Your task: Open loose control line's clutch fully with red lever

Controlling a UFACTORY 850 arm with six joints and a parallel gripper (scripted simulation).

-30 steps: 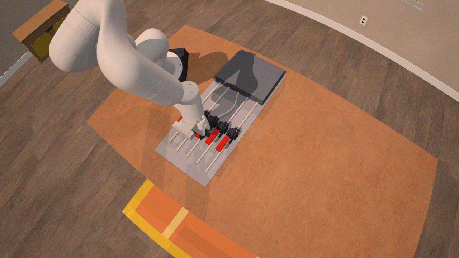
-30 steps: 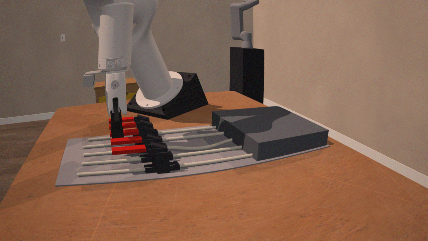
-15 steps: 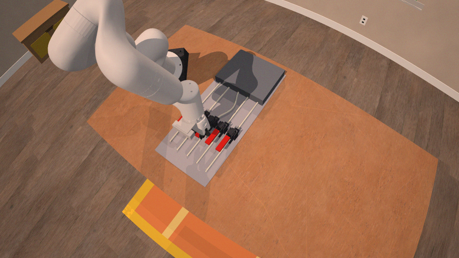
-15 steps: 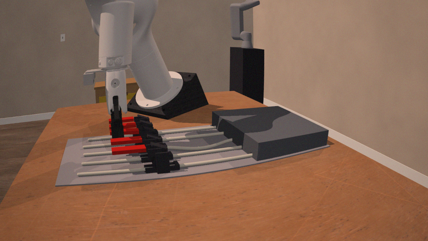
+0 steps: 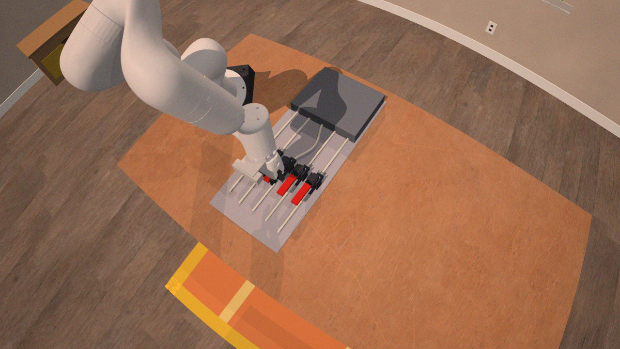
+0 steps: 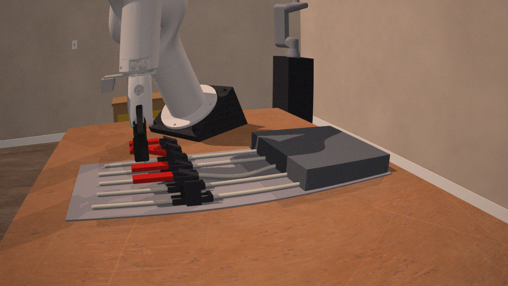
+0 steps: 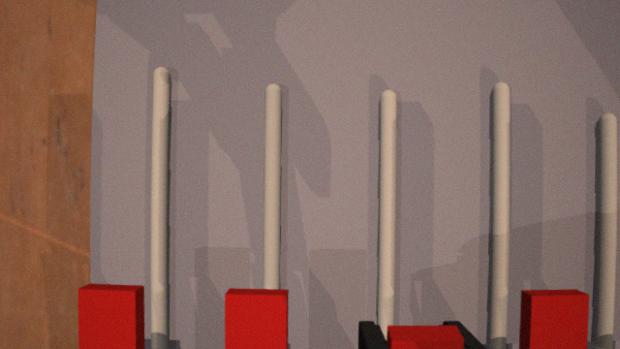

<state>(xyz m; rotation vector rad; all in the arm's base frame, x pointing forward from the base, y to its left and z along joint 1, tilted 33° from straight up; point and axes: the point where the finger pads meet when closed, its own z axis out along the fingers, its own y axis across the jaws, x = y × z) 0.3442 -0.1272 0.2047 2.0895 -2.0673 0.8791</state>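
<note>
Right now my hand is 7 cm to the left of the grey plate and 7 cm above it.
</note>
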